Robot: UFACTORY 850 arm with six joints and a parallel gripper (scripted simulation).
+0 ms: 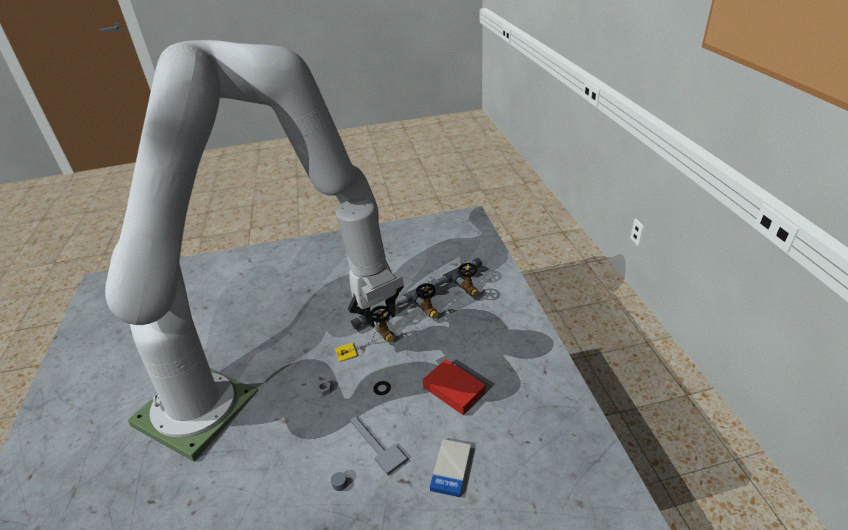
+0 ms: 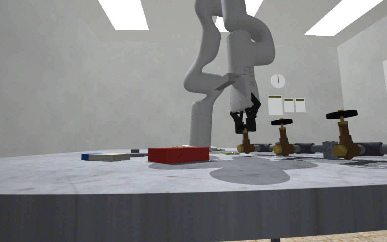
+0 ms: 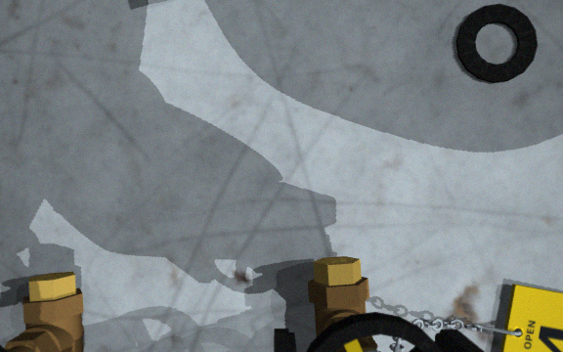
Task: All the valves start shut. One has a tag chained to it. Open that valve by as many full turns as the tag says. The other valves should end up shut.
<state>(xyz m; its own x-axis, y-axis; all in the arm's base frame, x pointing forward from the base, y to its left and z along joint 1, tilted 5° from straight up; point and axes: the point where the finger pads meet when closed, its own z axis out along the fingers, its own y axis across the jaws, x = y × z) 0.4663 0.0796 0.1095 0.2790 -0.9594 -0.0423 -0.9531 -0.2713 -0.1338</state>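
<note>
The yellow tag lies 90 mm behind my hand, 20 mm to the right of it and 90 mm below it. Round my hand: black washer 30 mm behind, 160 mm to the right, 90 mm below; red block 130 mm ahead, 210 mm to the right, 80 mm below; grey nut 170 mm behind, 120 mm to the right, 80 mm below.
</note>
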